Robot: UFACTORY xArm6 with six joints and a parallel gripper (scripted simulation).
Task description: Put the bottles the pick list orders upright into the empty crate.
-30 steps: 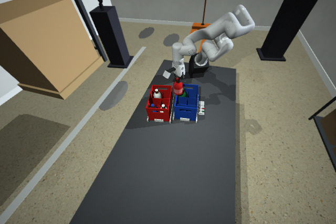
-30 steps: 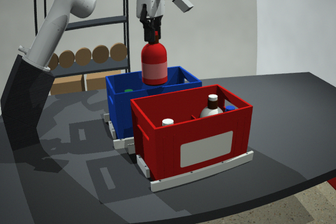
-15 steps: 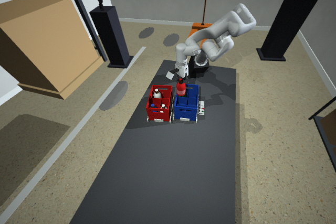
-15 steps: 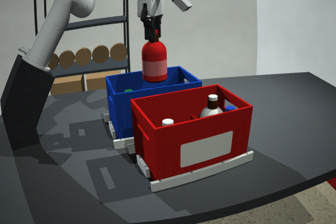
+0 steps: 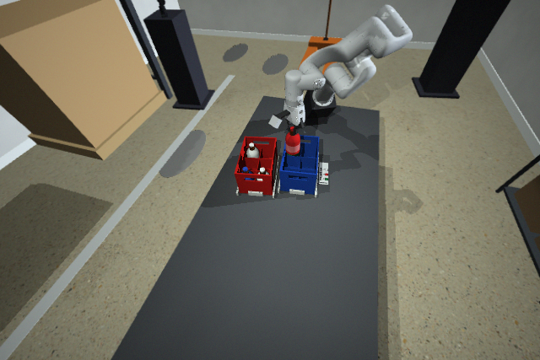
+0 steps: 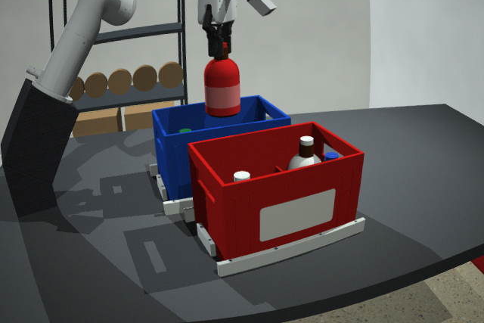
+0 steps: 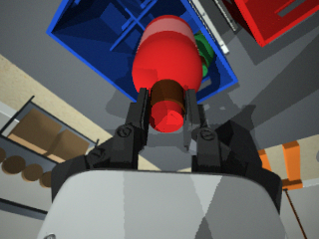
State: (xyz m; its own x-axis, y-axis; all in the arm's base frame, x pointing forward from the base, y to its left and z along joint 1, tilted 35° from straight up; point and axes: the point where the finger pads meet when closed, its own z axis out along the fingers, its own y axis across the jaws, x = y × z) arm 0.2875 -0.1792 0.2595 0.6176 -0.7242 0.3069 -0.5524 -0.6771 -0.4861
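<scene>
My hand is 7 cm above the red-capped bottle. Also, from my hand: white-capped bottle 13 cm ahead, 14 cm to the right, 25 cm below; then blue crate 4 cm to the left, 25 cm below; then green-capped bottle 8 cm behind, 1 cm to the right, 25 cm below.
</scene>
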